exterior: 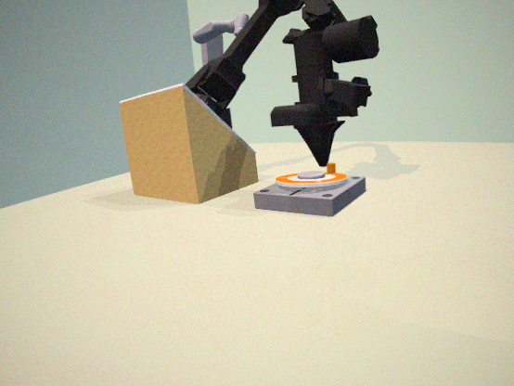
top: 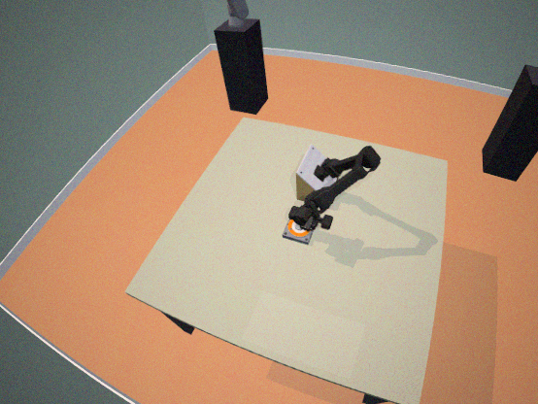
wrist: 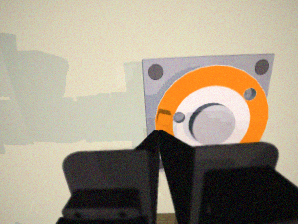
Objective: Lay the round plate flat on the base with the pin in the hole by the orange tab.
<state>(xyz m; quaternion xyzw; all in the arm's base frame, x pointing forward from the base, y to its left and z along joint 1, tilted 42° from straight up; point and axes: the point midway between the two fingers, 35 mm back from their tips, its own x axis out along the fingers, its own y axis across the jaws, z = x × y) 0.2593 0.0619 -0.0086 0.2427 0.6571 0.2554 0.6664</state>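
The round plate lies 3 cm to the right of my gripper tip and 1 cm ahead of it. The rest, counted from my gripper tip: square grey base 5 cm to the right, 2 cm below, 1 cm ahead.
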